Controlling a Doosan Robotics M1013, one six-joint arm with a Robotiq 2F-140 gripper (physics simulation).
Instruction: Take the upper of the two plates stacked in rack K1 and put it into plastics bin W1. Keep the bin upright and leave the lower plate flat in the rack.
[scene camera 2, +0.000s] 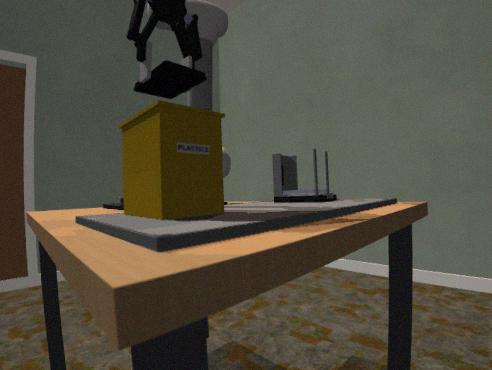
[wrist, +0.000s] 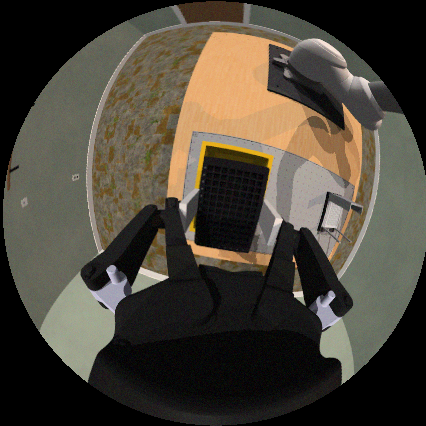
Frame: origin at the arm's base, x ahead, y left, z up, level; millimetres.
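Seen in the pictures: gripper, between the fingertips: (scene camera 2: 167, 85) (wrist: 229, 203); arm's base, origin of its link: (wrist: 300, 72).
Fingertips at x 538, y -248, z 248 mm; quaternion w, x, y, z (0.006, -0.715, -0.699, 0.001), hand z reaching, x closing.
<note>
Offsets run from my fingertips to a thing's top centre. "*": to the spot under its first point. Level surfaces: height alone.
My gripper (scene camera 2: 168, 71) (wrist: 229, 203) is shut on the upper plate, a black gridded plate {dy +0, dx +5, dz +14 mm} (scene camera 2: 172, 82) (wrist: 232, 192), with one pale finger pad at each long side. The plate hangs roughly level above the yellow plastics bin W1 {dy +0, dx +3, dz -68 mm} (scene camera 2: 191, 177) (wrist: 235, 150), with a gap to its rim in the scene view. In the wrist view it hides most of the bin's opening. The bin stands upright. Rack K1 {dy +425, dx +43, dz -103 mm} (scene camera 2: 277, 175) (wrist: 345, 201) stands apart from it. A pale plate {dy +425, dx +33, dz -213 mm} (scene camera 2: 302, 192) (wrist: 333, 212) lies flat in the rack above a dark base.
The bin and rack stand on a grey perforated board {dz -247 mm} (scene camera 2: 120, 225) (wrist: 310, 175) on the wooden table (scene camera 2: 240, 257) (wrist: 225, 75). The arm's pale base (wrist: 320, 60) stands on a dark plate at the far side. Two thin posts {* dy +385, dx +102, dz -167 mm} (scene camera 2: 315, 172) rise at the rack's side.
</note>
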